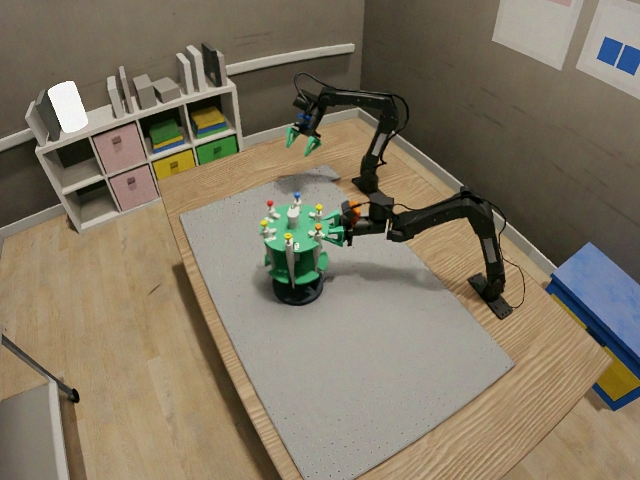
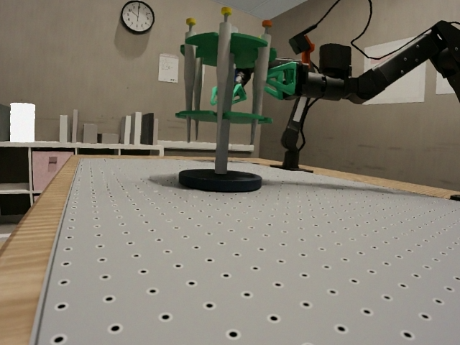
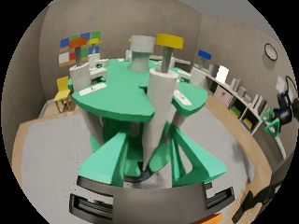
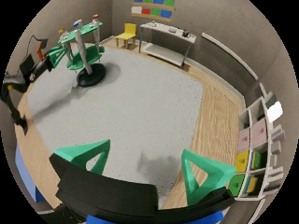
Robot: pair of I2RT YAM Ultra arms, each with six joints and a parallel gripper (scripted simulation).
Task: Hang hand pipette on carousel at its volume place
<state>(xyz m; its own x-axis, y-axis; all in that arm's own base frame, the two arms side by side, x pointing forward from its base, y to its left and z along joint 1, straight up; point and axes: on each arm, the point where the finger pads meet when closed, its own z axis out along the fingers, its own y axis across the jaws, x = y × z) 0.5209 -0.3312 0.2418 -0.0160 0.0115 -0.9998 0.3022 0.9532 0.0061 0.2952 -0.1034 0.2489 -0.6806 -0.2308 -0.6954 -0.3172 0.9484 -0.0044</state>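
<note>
The hand pipette is 1 cm ahead of my left hand, 1 cm to the right of it and 2 cm below it.
</note>
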